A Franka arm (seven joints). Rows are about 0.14 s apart.
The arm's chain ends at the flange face. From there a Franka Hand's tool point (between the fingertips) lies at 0.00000 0.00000 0.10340 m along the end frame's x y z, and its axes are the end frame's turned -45 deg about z.
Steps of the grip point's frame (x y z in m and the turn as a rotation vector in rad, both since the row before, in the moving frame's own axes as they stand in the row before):
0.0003, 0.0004, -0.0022, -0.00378, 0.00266, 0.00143
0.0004, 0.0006, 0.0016, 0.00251, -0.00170, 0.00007
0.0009, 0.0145, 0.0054, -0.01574, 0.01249, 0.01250
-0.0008, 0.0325, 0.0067, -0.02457, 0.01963, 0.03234
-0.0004, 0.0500, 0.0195, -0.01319, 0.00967, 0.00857
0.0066, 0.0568, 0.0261, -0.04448, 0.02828, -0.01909
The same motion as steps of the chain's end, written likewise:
0.0000, 0.0000, -0.0022, -0.00079, 0.00455, 0.00143
0.0010, 0.0002, 0.0016, 0.00057, -0.00298, 0.00007
0.0088, 0.0094, 0.0054, -0.00230, 0.01996, 0.01250
0.0192, 0.0231, 0.0068, -0.00349, 0.03125, 0.03234
0.0334, 0.0354, 0.0195, -0.00249, 0.01616, 0.00857
0.0395, 0.0344, 0.0262, -0.01146, 0.05145, -0.01909

